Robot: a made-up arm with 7 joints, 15 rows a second.
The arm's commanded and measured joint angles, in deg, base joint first. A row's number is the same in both.
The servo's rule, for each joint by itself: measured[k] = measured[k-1] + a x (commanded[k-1-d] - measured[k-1]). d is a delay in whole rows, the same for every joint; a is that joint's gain. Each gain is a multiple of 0.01, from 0.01 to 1. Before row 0 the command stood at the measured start. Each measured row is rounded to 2 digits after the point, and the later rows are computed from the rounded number. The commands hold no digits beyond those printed.
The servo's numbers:
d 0
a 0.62 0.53 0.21 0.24 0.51 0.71 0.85
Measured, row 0:
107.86 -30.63 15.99 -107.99 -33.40 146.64 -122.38
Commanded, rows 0 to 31:
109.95 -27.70 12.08 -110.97 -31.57 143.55 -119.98
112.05 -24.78 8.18 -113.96 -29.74 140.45 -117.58
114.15 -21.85 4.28 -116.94 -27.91 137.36 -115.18
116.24 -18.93 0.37 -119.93 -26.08 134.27 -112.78
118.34 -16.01 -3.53 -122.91 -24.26 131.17 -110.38
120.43 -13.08 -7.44 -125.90 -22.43 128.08 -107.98
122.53 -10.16 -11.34 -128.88 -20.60 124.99 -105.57
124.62 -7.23 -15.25 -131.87 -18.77 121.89 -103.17
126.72 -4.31 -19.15 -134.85 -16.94 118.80 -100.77
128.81 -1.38 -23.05 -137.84 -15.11 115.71 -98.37
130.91 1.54 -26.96 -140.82 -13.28 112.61 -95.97
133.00 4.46 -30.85 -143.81 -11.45 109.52 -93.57
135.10 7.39 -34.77 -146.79 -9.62 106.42 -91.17
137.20 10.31 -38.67 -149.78 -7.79 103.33 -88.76
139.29 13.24 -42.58 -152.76 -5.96 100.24 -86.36
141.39 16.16 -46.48 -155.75 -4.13 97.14 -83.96
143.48 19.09 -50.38 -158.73 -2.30 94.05 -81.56
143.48 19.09 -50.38 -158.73 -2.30 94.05 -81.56
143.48 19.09 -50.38 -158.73 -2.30 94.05 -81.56
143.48 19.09 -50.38 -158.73 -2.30 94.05 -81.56
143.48 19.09 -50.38 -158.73 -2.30 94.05 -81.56
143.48 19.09 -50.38 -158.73 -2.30 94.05 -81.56
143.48 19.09 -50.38 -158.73 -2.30 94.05 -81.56
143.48 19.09 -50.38 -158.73 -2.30 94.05 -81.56
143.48 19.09 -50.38 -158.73 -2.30 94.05 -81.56
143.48 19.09 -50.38 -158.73 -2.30 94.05 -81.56
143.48 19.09 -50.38 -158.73 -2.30 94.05 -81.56
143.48 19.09 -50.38 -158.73 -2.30 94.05 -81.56
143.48 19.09 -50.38 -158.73 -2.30 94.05 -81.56
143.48 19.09 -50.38 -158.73 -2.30 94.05 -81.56
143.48 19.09 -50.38 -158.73 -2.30 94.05 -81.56
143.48 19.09 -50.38 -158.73 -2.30 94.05 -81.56
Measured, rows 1 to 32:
109.16 -29.08 15.17 -108.71 -32.47 144.45 -120.34
110.95 -26.80 13.70 -109.97 -31.08 141.61 -117.99
112.93 -24.18 11.72 -111.64 -29.46 138.59 -115.60
114.98 -21.40 9.34 -113.63 -27.74 135.52 -113.20
117.06 -18.54 6.64 -115.86 -25.97 132.43 -110.80
119.15 -15.65 3.68 -118.27 -24.16 129.34 -108.40
121.25 -12.74 0.53 -120.82 -22.34 126.25 -105.99
123.34 -9.82 -2.78 -123.47 -20.52 123.15 -103.59
125.44 -6.90 -6.22 -126.20 -18.69 120.06 -101.19
127.53 -3.97 -9.75 -128.99 -16.86 116.97 -98.79
129.63 -1.05 -13.36 -131.83 -15.03 113.87 -96.39
131.72 1.87 -17.03 -134.71 -13.20 110.78 -93.99
133.82 4.80 -20.76 -137.61 -11.37 107.68 -91.59
135.92 7.72 -24.52 -140.53 -9.54 104.59 -89.18
138.01 10.65 -28.31 -143.47 -7.71 101.50 -86.78
140.11 13.57 -32.13 -146.42 -5.88 98.40 -84.38
142.20 16.50 -35.96 -149.37 -4.05 95.31 -81.98
142.99 17.87 -38.99 -151.62 -3.16 94.42 -81.62
143.29 18.52 -41.38 -153.33 -2.72 94.16 -81.57
143.41 18.82 -43.27 -154.63 -2.51 94.08 -81.56
143.45 18.96 -44.76 -155.61 -2.40 94.06 -81.56
143.47 19.03 -45.94 -156.36 -2.35 94.05 -81.56
143.48 19.06 -46.87 -156.93 -2.32 94.05 -81.56
143.48 19.08 -47.61 -157.36 -2.31 94.05 -81.56
143.48 19.09 -48.19 -157.69 -2.30 94.05 -81.56
143.48 19.09 -48.65 -157.94 -2.30 94.05 -81.56
143.48 19.09 -49.01 -158.13 -2.30 94.05 -81.56
143.48 19.09 -49.30 -158.27 -2.30 94.05 -81.56
143.48 19.09 -49.53 -158.38 -2.30 94.05 -81.56
143.48 19.09 -49.71 -158.46 -2.30 94.05 -81.56
143.48 19.09 -49.85 -158.52 -2.30 94.05 -81.56
143.48 19.09 -49.96 -158.57 -2.30 94.05 -81.56

